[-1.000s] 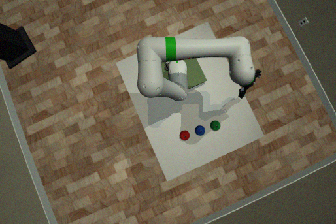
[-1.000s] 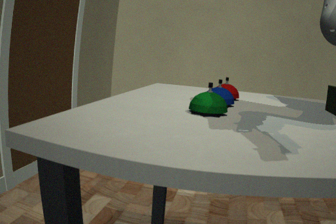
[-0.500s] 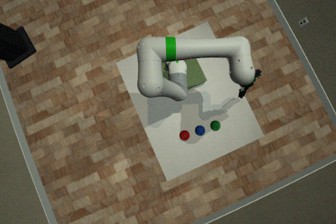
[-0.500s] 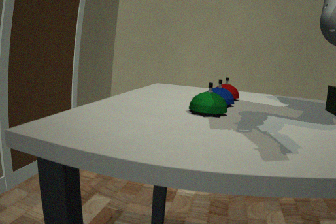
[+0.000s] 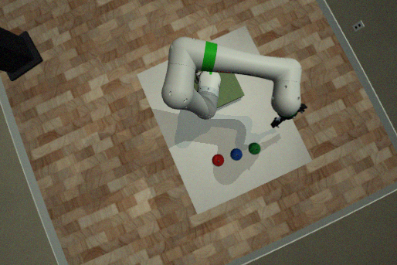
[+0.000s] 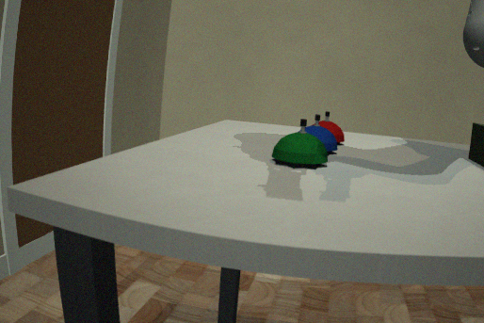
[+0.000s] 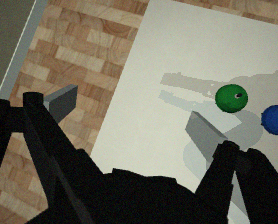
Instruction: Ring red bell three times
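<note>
My hand is 47 cm to the left of the red bell, 27 cm above it and 3 cm short of it. The rest, counted from my hand: blue bell (34 cm to the right, 27 cm below, 7 cm ahead); then green bell (27 cm below, 21 cm to the right, 11 cm ahead).
</note>
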